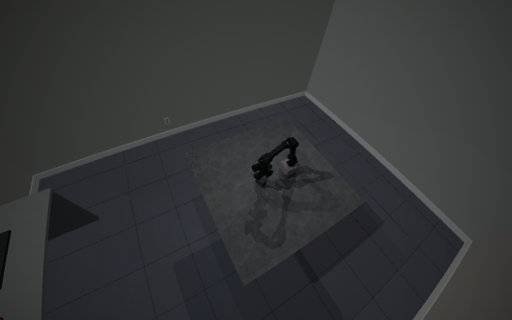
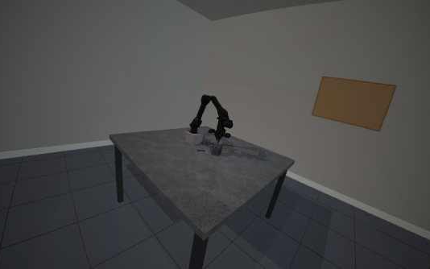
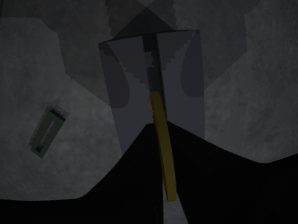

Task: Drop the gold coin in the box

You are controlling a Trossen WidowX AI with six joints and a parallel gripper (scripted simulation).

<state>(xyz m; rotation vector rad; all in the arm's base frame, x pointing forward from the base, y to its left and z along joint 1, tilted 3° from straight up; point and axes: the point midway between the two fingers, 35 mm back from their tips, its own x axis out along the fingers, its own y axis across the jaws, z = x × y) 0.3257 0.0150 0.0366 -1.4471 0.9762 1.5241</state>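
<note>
Right now the gold coin is 1 cm above my gripper tip.
</note>
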